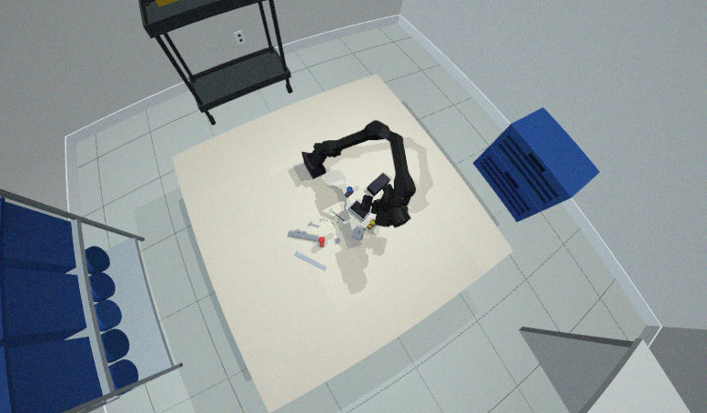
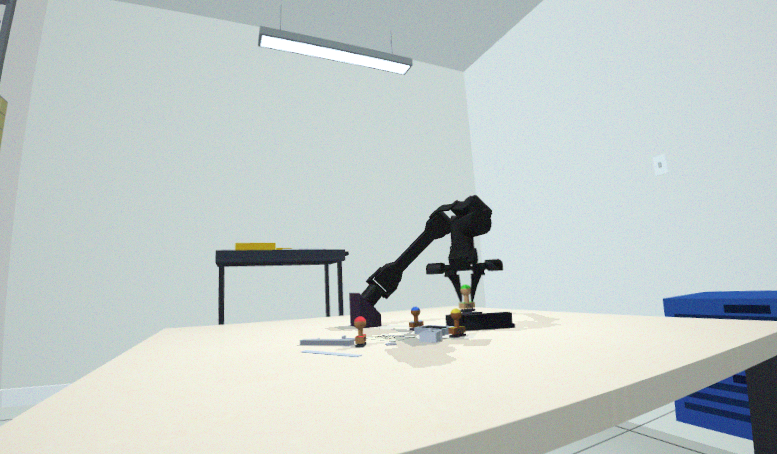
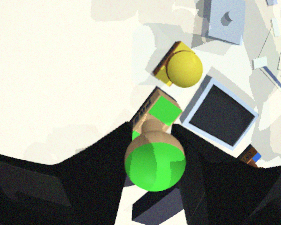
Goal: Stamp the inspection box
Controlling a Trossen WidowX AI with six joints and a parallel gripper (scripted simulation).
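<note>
My gripper tip is now 8 cm past the ink pad, 5 cm to the left of it and 7 cm above it. From my gripper tip the other things lie so: blue-knobbed stamp (18 cm behind, 6 cm to the right, 6 cm below); then small grey block (1 cm ahead, 12 cm to the right, 6 cm below); then yellow-knobbed stamp (1 cm ahead, 4 cm to the right, 6 cm below).
</note>
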